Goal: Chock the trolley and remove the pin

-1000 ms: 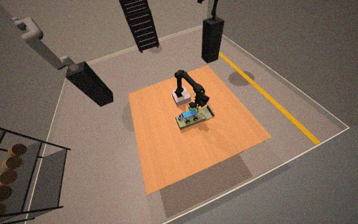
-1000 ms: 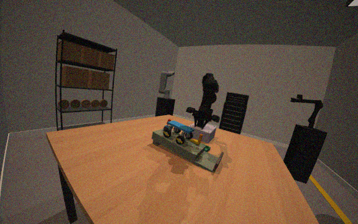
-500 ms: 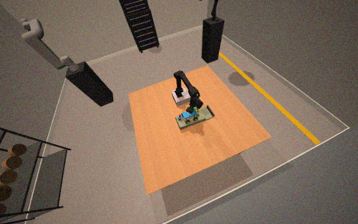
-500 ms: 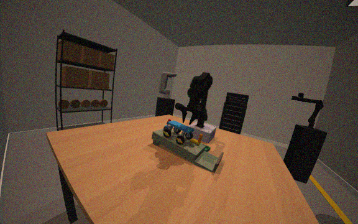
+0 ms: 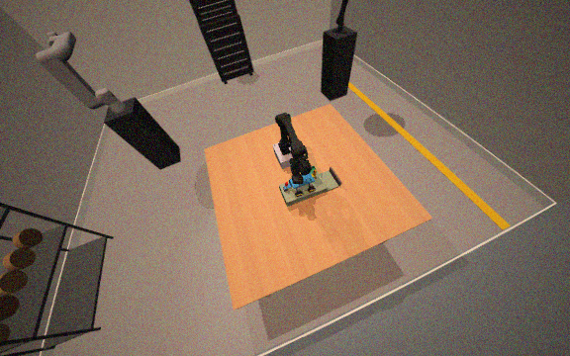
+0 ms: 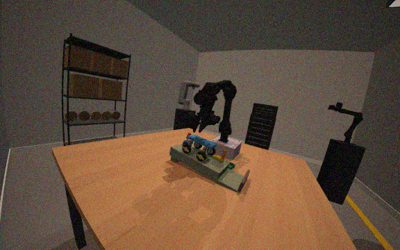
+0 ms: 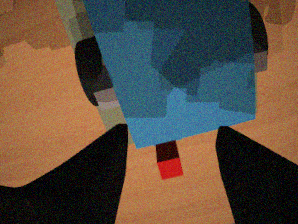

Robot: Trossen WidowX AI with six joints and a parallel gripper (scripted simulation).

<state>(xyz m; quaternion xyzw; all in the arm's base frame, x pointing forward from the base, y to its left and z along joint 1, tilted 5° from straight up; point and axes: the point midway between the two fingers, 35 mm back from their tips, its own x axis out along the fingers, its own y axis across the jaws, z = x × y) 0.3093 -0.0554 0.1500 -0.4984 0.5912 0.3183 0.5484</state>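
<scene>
Right now my gripper tip is 10 mm past the red-headed stop pin, 60 mm to the left of it and 60 mm above it. The rest, counted from my gripper tip: grey-green ramp (10 mm ahead, 50 mm to the left, 140 mm below); yellow chock (30 mm behind, 140 mm to the left, 100 mm below); trolley (10 mm ahead, 40 mm to the left, 70 mm below).
</scene>
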